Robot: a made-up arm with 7 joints.
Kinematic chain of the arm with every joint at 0, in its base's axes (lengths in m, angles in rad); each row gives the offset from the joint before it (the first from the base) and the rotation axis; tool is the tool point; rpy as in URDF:
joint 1: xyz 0 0 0.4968 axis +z
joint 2: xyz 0 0 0 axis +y
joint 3: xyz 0 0 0.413 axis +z
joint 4: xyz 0.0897 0 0 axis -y
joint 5: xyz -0.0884 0 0.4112 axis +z
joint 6: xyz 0 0 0 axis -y
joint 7: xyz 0.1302 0 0 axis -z
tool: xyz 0 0 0 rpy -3.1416 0 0
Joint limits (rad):
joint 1: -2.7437..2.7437
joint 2: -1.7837..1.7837
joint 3: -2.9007..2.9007
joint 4: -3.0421..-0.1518
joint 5: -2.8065..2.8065
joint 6: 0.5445..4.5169
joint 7: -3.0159..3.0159
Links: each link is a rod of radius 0.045 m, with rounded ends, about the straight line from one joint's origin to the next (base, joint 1, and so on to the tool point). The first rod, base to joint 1, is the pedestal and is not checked.
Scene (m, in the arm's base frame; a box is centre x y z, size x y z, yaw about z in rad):
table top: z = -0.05
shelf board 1: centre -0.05 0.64 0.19 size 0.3 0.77 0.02 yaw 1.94
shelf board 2: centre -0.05 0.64 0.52 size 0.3 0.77 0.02 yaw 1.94
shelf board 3: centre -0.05 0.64 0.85 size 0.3 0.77 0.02 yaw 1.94
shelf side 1: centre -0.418 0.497 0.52 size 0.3 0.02 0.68 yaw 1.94
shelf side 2: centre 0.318 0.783 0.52 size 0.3 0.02 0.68 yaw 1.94
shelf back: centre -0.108 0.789 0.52 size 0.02 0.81 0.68 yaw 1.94
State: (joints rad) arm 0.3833 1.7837 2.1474 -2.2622 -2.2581 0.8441 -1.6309
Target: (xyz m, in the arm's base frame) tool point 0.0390 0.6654 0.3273
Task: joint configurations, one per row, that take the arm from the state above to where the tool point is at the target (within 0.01 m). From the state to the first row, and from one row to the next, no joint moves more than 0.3 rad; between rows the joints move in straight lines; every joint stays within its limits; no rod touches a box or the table.
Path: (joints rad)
1: 0.1548 1.7837 2.1938 -2.4605 -2.2244 0.8177 -1.6309
2: -0.0737 1.7837 2.2401 -2.6588 -2.1907 0.7913 -1.6309
3: -0.1420 1.6908 1.9563 -2.6733 -2.1416 0.7159 -1.6309
4: -0.2103 1.5979 1.6725 -2.6878 -2.0926 0.6405 -1.6309
5: -0.2786 1.5050 1.3887 -2.7022 -2.0436 0.5651 -1.6309
6: -0.0538 1.5979 1.4332 -2.4787 -2.1068 0.6287 -1.6309
7: 0.1710 1.6908 1.4777 -2.2552 -2.1700 0.6924 -1.6309
8: 0.3959 1.7837 1.5223 -2.0316 -2.2332 0.7561 -1.6309

